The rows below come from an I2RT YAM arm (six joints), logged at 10 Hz.
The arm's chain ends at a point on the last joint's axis. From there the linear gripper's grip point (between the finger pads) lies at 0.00 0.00 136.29 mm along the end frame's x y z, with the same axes.
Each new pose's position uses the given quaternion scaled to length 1; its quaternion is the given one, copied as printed.
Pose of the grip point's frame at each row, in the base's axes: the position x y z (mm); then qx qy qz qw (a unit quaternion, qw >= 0):
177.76 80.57 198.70 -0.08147 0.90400 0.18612 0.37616
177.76 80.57 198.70 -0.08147 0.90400 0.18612 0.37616
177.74 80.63 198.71 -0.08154 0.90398 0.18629 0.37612
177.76 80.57 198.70 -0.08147 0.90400 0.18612 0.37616
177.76 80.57 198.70 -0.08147 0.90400 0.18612 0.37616
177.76 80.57 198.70 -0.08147 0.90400 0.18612 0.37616
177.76 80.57 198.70 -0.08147 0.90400 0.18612 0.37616
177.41 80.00 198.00 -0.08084 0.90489 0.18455 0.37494
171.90 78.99 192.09 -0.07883 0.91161 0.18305 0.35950
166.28 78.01 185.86 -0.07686 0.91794 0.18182 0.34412
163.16 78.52 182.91 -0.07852 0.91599 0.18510 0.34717
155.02 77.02 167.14 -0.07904 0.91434 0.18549 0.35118
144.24 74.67 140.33 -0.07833 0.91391 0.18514 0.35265
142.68 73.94 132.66 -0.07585 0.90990 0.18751 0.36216
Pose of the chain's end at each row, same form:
89.20 26.35 286.98 -0.08147 0.90400 0.18612 0.37616
89.20 26.35 286.98 -0.08147 0.90400 0.18612 0.37616
89.20 26.37 286.98 -0.08154 0.90398 0.18629 0.37612
89.20 26.35 286.98 -0.08147 0.90400 0.18612 0.37616
89.20 26.35 286.98 -0.08147 0.90400 0.18612 0.37616
89.20 26.35 286.98 -0.08147 0.90400 0.18612 0.37616
89.20 26.35 286.98 -0.08147 0.90400 0.18612 0.37616
89.00 26.22 286.69 -0.08084 0.90489 0.18455 0.37494
86.50 25.78 284.02 -0.07883 0.91161 0.18305 0.35950
83.99 25.31 280.86 -0.07686 0.91794 0.18182 0.34412
80.44 24.87 277.01 -0.07852 0.91599 0.18510 0.34717
71.49 23.22 260.43 -0.07904 0.91434 0.18549 0.35118
60.34 21.02 233.38 -0.07833 0.91391 0.18514 0.35265
56.73 19.95 223.61 -0.07585 0.90990 0.18751 0.36216

